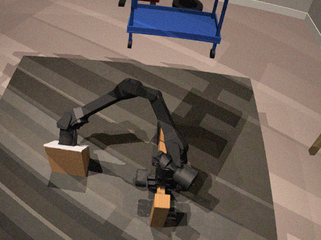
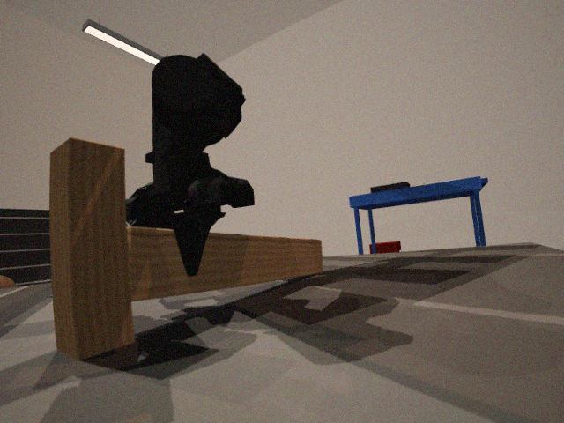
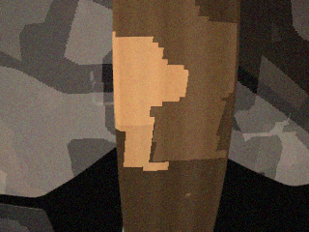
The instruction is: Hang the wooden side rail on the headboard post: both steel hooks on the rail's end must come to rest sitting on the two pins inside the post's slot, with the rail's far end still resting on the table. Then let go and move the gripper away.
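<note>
The headboard post is 100 mm to the right of my gripper tip, 40 mm above it and 10 mm behind it.
</note>
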